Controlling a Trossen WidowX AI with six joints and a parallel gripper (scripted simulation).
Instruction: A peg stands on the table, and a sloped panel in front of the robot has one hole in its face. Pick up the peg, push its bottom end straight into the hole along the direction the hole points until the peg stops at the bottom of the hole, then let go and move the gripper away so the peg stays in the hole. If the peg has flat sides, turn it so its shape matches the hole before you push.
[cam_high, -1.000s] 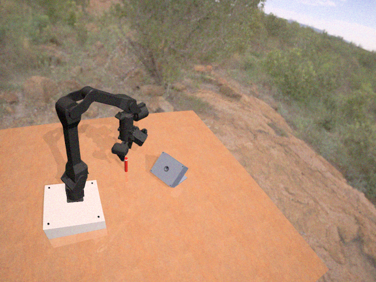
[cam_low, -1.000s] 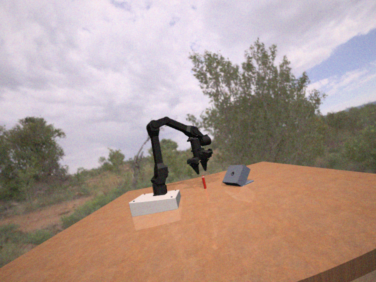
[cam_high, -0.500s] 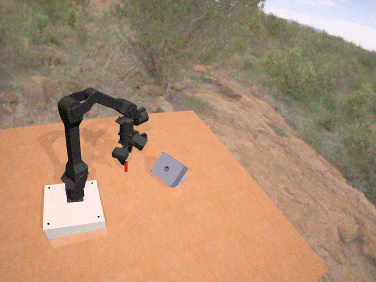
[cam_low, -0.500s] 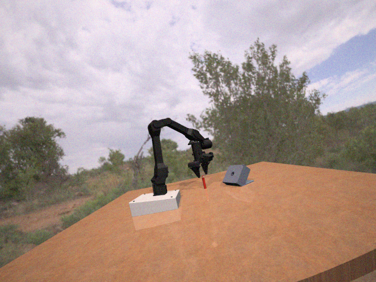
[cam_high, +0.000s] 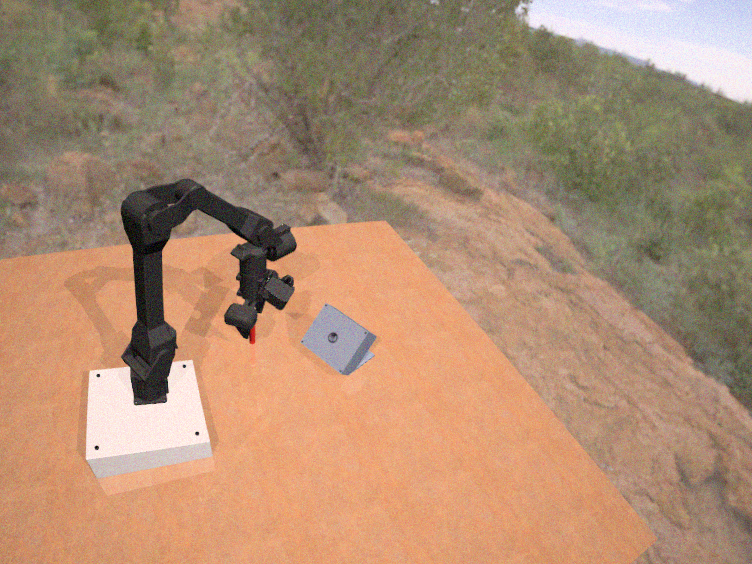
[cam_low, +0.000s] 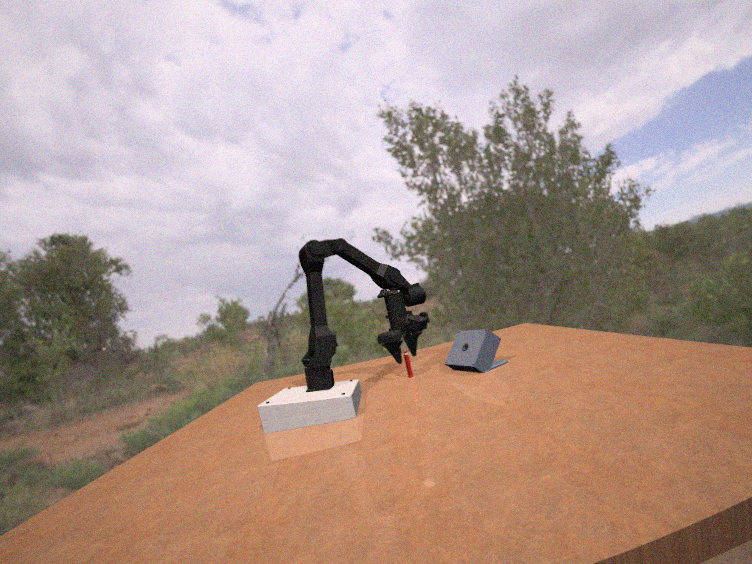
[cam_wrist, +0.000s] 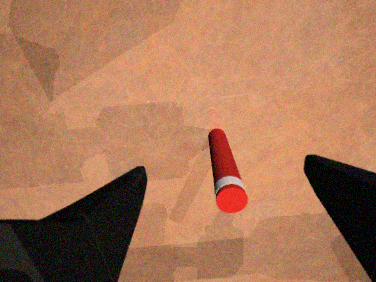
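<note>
My gripper tip is now right at the round red peg. The rest, counted from my gripper tip: grey sloped panel: 18 cm ahead, 8 cm to the right.
</note>
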